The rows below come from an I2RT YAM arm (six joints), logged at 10 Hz.
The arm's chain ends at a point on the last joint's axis. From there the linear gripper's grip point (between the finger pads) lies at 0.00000 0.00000 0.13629 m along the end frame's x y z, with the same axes.
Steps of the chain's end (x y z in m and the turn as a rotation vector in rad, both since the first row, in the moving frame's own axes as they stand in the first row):
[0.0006, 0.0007, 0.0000, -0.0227, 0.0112, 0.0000]
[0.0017, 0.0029, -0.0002, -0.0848, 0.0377, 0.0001]
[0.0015, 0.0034, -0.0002, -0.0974, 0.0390, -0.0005]
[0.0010, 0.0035, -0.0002, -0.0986, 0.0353, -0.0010]
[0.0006, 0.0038, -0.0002, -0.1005, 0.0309, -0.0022]
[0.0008, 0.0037, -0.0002, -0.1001, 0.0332, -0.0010]
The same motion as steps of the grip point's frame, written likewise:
[0.0021, 0.0038, 0.0000, -0.0227, 0.0112, 0.0000]
[0.0068, 0.0144, -0.0008, -0.0848, 0.0377, 0.0001]
[0.0068, 0.0166, -0.0009, -0.0974, 0.0390, -0.0005]
[0.0058, 0.0169, -0.0009, -0.0986, 0.0353, -0.0010]
[0.0048, 0.0175, -0.0010, -0.1005, 0.0309, -0.0022]
[0.0053, 0.0173, -0.0010, -0.1001, 0.0332, -0.0010]

